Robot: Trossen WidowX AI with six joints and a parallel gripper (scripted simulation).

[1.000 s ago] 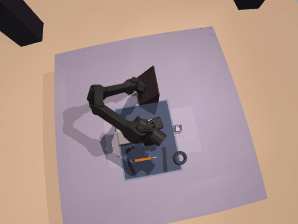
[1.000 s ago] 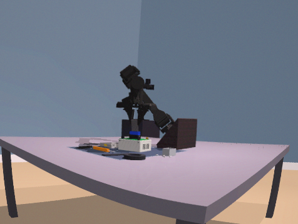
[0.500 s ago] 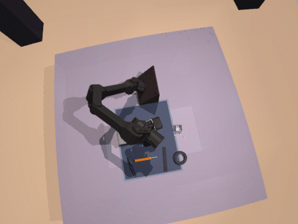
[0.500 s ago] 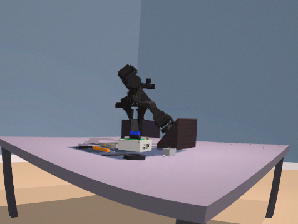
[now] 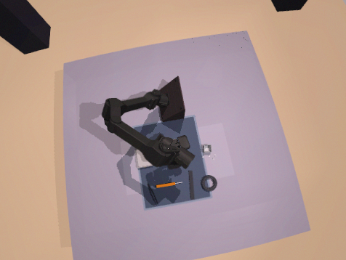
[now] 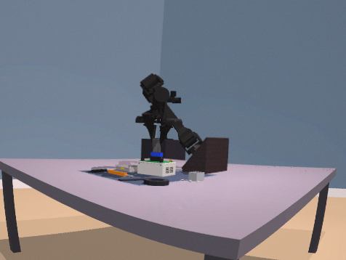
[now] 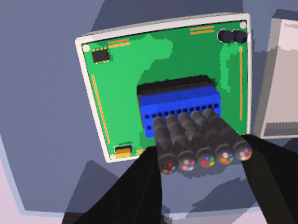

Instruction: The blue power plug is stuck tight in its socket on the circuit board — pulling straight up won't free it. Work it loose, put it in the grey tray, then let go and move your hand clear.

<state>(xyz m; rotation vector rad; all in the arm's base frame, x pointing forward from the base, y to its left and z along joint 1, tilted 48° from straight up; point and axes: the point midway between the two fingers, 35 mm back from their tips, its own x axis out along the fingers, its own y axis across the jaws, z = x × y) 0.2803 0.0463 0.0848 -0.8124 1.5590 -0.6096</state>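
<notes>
My gripper tip is 40 mm above the blue power plug. From my gripper tip the other things lie so: black bar 200 mm ahead, 90 mm to the left, 120 mm below; then grey tray 140 mm to the right, 120 mm below; then dark blue mat 50 mm ahead, 120 mm below.
</notes>
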